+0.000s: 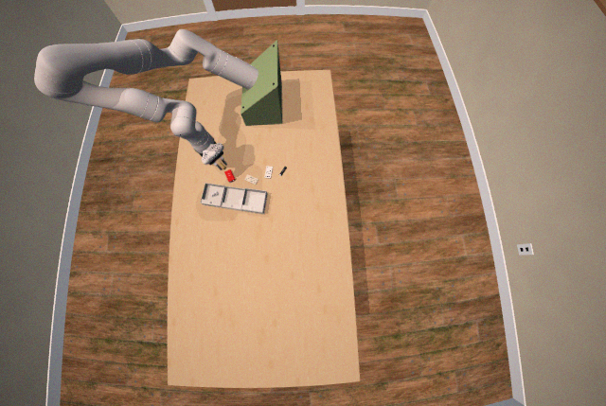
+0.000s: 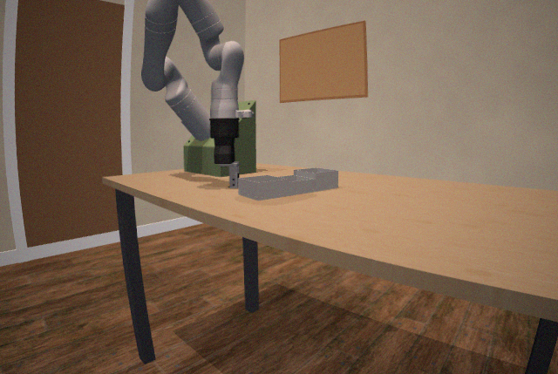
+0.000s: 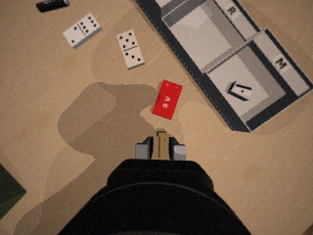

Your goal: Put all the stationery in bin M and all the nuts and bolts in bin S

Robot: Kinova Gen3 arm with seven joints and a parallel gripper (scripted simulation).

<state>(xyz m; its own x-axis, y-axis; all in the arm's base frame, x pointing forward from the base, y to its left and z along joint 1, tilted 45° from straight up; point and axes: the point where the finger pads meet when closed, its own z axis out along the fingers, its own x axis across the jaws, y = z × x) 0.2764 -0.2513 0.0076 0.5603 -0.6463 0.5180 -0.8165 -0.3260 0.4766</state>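
Right now the yellow piece is 1 cm ahead of my hand and 1 cm below it. Also, from my hand: red piece 6 cm ahead, 3 cm to the left, 1 cm below; grey piece 12 cm ahead, 4 cm to the right; white block 7 cm ahead, 19 cm to the left, 1 cm below.
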